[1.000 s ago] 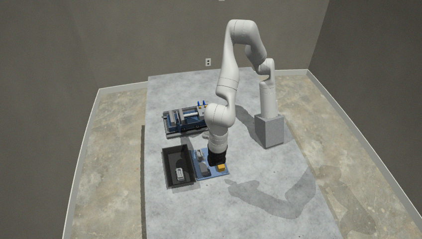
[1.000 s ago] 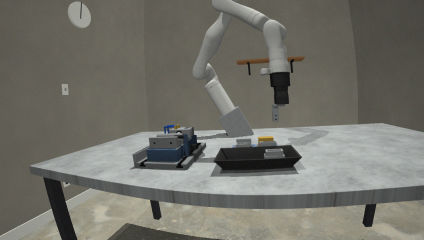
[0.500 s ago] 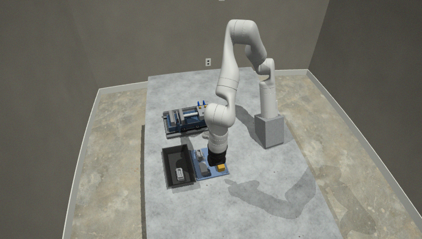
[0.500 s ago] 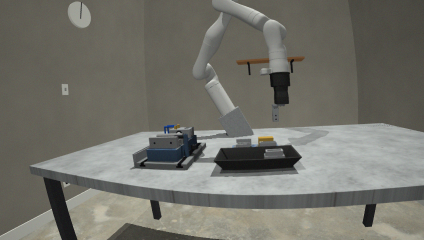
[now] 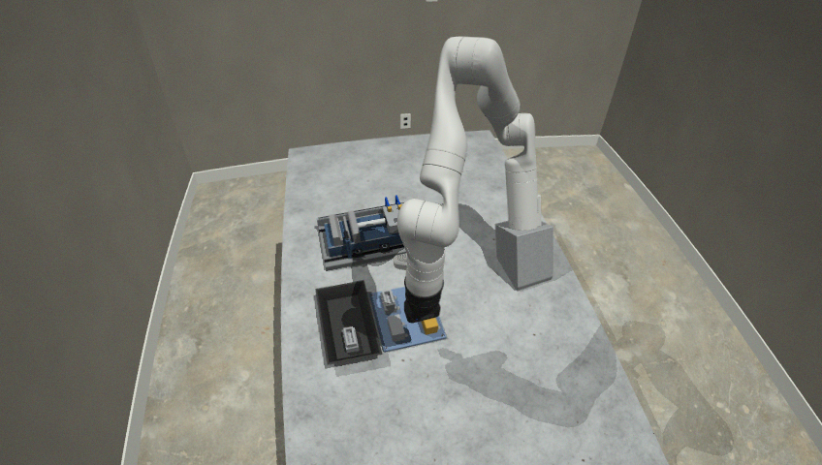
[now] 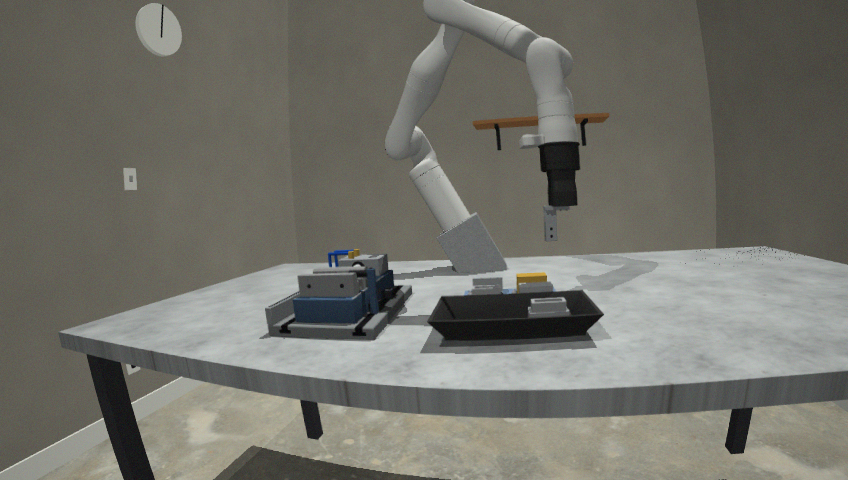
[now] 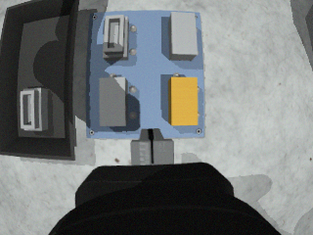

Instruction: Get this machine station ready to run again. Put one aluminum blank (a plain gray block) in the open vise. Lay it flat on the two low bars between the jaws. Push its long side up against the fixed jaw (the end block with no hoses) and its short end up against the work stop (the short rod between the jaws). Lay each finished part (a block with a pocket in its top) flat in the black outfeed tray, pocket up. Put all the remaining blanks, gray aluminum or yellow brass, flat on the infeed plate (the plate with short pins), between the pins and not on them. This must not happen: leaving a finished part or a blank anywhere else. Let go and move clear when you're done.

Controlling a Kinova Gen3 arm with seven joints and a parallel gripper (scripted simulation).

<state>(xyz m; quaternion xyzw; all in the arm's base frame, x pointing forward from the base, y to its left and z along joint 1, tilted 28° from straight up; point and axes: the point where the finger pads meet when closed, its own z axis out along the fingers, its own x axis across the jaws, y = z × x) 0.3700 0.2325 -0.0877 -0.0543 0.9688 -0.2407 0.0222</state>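
My gripper is now 110 mm above the yellow brass blank, 40 mm to the left of it and 40 mm past it. Round my hand: vise (380 mm to the right, 90 mm below, 80 mm ahead).
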